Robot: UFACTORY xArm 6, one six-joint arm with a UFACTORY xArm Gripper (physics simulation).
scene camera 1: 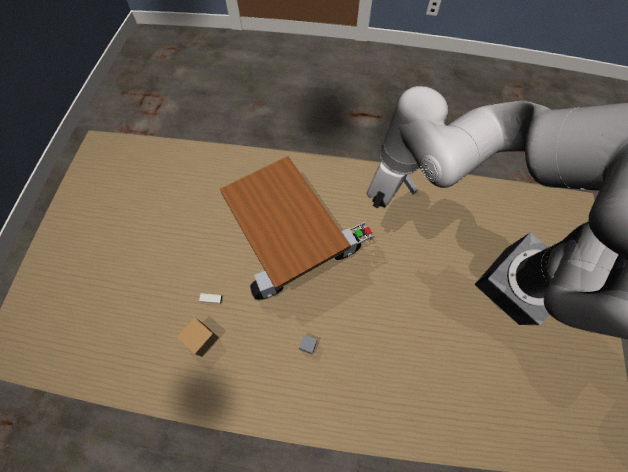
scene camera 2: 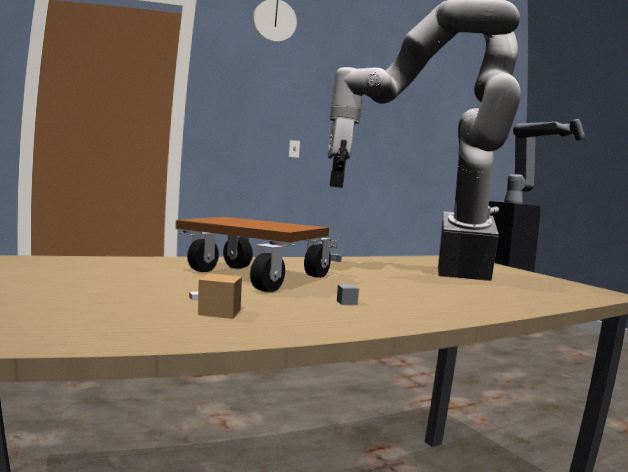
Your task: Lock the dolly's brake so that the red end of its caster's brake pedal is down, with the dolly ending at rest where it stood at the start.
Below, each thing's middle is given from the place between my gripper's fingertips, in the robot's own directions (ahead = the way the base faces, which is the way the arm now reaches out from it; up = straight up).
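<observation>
Dolly (scene camera 1: 290, 231): 190 mm ahead of my hand, 160 mm below it, 30 mm to the left of it. Orange-brown block (scene camera 2: 219, 295), from my hand: 370 mm ahead, 190 mm below, 330 mm to the left. By their middles, dolly nearest to my hand of the things named here.
</observation>
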